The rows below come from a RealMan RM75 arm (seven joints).
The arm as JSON. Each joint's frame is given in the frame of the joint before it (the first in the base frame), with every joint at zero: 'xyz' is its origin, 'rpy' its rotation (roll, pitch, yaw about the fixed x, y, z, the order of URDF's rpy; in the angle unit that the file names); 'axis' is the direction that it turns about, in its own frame. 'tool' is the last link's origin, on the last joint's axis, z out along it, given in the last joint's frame.
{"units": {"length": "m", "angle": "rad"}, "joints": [
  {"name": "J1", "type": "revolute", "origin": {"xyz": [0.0, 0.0, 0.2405], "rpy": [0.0, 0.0, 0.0]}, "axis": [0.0, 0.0, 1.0]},
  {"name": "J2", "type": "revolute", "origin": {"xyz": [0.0, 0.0, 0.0], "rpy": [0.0, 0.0, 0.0]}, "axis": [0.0, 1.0, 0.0]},
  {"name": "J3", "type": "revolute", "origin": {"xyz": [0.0, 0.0, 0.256], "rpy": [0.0, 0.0, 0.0]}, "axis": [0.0, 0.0, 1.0]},
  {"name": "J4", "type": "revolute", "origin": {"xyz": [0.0, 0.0, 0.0], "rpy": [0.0, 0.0, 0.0]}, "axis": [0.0, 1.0, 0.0]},
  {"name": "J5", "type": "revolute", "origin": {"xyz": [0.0, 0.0, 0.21], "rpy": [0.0, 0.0, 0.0]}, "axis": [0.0, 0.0, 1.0]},
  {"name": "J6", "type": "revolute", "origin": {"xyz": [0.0, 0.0, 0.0], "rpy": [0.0, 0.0, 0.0]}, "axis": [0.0, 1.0, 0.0]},
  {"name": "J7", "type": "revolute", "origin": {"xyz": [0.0, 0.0, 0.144], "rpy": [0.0, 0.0, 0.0]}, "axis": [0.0, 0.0, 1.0]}
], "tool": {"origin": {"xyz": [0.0, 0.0, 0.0], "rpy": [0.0, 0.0, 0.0]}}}
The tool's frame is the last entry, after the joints.
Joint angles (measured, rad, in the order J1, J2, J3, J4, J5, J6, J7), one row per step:
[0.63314 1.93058 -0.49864 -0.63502 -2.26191 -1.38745 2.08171]
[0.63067 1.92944 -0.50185 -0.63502 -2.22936 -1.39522 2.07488]
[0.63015 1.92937 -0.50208 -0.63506 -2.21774 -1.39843 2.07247]
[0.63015 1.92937 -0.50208 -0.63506 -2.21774 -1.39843 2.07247]
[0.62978 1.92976 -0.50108 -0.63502 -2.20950 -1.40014 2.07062]
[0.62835 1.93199 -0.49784 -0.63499 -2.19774 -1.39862 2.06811]
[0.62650 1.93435 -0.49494 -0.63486 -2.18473 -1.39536 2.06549]
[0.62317 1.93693 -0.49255 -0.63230 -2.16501 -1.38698 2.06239]
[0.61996 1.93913 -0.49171 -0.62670 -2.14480 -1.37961 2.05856]
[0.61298 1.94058 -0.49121 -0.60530 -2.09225 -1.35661 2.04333]
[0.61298 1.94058 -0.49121 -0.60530 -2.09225 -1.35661 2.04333]
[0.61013 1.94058 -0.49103 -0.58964 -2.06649 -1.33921 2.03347]
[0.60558 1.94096 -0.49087 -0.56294 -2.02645 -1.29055 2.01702]
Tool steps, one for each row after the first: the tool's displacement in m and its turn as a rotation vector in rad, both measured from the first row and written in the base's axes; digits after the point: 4 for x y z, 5 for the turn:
[-0.0033 0.0007 0.0016 0.01203 0.02293 0.01416]
[-0.0047 0.0010 0.0021 0.01657 0.03205 0.01947]
[-0.0047 0.0010 0.0021 0.01657 0.03205 0.01947]
[-0.0056 0.0013 0.0025 0.02087 0.03919 0.02270]
[-0.0064 0.0016 0.0026 0.03055 0.04981 0.02400]
[-0.0070 0.0021 0.0029 0.04200 0.06045 0.02449]
[-0.0071 0.0028 0.0031 0.05949 0.07487 0.02192]
[-0.0072 0.0031 0.0027 0.07379 0.09041 0.01939]
[-0.0065 0.0045 0.0024 0.11185 0.12540 0.01258]
[-0.0065 0.0045 0.0024 0.11185 0.12540 0.01258]
[-0.0052 0.0054 0.0017 0.13270 0.14039 0.00520]
[-0.0005 0.0083 0.0012 0.17885 0.15320 -0.01962]

